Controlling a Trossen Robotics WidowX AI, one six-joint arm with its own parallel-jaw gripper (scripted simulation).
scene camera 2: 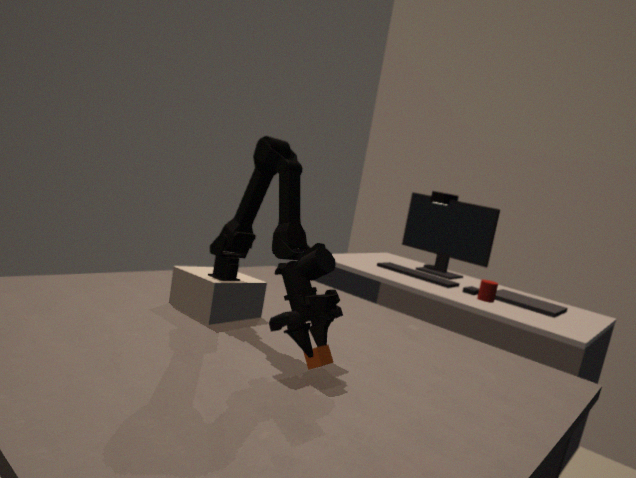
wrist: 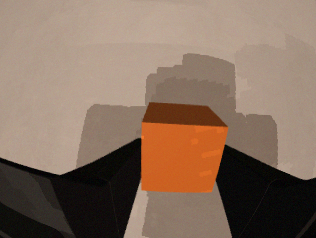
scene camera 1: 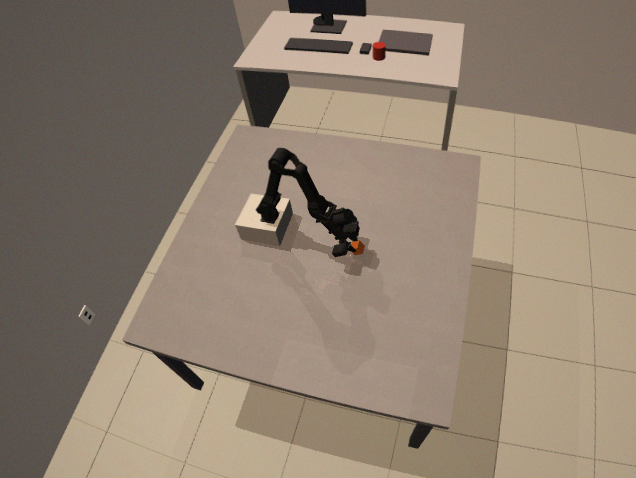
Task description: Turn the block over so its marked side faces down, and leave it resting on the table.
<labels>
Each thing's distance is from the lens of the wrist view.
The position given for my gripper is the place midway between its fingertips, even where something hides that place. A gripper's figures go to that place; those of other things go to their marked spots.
my gripper [wrist: 179,147]: 10 cm
block [wrist: 182,144]: 8 cm
</labels>
